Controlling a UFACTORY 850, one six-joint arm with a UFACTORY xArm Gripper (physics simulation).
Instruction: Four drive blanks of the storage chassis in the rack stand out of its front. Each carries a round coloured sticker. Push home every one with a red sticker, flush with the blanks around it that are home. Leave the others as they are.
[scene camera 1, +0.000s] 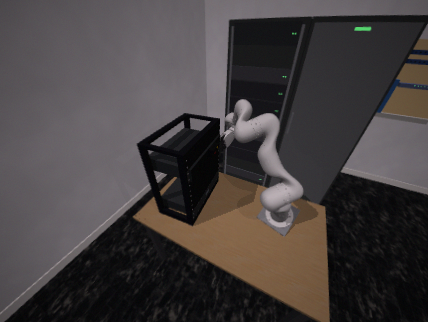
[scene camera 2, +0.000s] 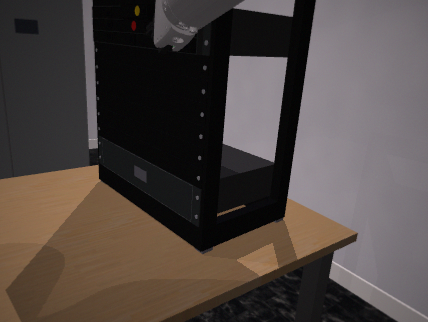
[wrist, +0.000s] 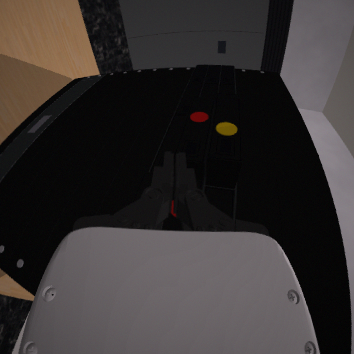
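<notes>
Visible: black rack (scene camera 2: 160, 117), also (scene camera 1: 192, 156) and (wrist: 90, 149). My gripper (wrist: 173, 166) visible too.
</notes>
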